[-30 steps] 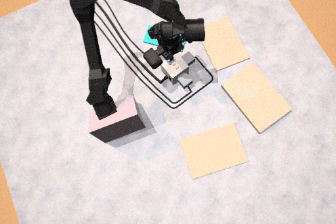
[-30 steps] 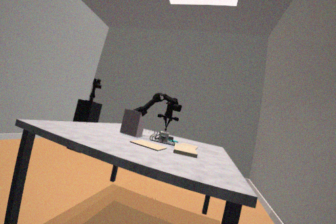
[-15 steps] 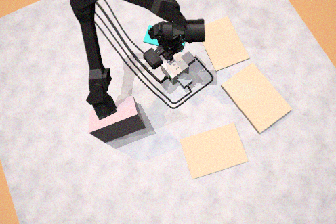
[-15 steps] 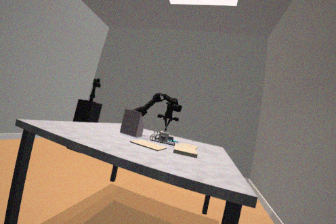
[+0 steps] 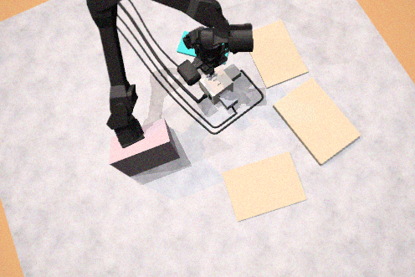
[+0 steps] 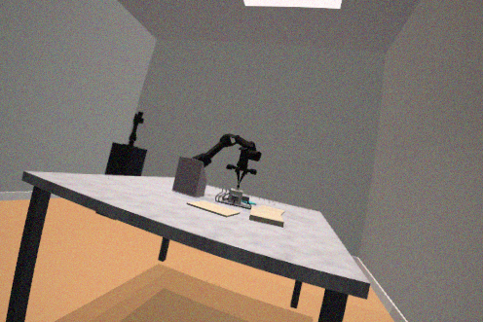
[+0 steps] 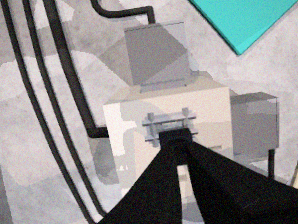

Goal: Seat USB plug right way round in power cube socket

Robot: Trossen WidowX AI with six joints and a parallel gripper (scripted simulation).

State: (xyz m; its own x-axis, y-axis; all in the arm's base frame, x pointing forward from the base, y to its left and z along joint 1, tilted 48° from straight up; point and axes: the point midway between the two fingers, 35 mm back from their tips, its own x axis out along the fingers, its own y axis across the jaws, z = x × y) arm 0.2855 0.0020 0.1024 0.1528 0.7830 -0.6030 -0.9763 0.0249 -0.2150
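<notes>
Right now my gripper tip is 2 cm above the USB plug. Round my gripper tip: USB socket 5 cm below; then cyan flat piece 13 cm to the left, 12 cm below, 4 cm ahead.
</notes>
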